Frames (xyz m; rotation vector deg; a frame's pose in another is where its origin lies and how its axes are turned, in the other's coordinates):
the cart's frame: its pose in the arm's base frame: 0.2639 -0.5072 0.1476 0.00 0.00 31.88
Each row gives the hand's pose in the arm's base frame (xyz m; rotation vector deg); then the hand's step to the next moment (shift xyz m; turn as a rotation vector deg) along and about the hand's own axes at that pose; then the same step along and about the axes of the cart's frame.
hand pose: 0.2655 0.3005 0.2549 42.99 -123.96 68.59
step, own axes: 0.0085 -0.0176 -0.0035 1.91 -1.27 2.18
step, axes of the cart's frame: 0.0025 -0.0093 0.0174 -2.24 -1.97 1.05
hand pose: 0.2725 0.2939 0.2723 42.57 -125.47 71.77
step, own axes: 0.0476 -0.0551 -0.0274 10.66 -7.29 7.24
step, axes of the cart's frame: 0.0011 -0.0115 0.0769 -9.50 -7.86 8.20
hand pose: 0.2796 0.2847 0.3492 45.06 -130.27 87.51
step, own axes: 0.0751 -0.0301 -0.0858 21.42 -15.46 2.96
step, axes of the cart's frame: -0.0150 0.0672 0.0957 -13.79 -6.85 21.67
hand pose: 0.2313 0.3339 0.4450 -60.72 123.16 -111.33
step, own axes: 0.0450 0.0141 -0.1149 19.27 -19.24 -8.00
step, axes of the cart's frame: -0.0408 0.1137 0.0287 -9.76 3.14 26.46
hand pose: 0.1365 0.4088 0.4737 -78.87 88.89 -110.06
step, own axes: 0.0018 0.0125 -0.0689 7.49 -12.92 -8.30
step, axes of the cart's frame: -0.0339 0.0610 -0.0067 -3.33 6.78 15.33
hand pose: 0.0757 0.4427 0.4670 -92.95 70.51 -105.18
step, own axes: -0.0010 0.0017 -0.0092 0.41 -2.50 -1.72
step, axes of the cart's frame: -0.0058 0.0072 -0.0014 -0.07 1.95 2.36
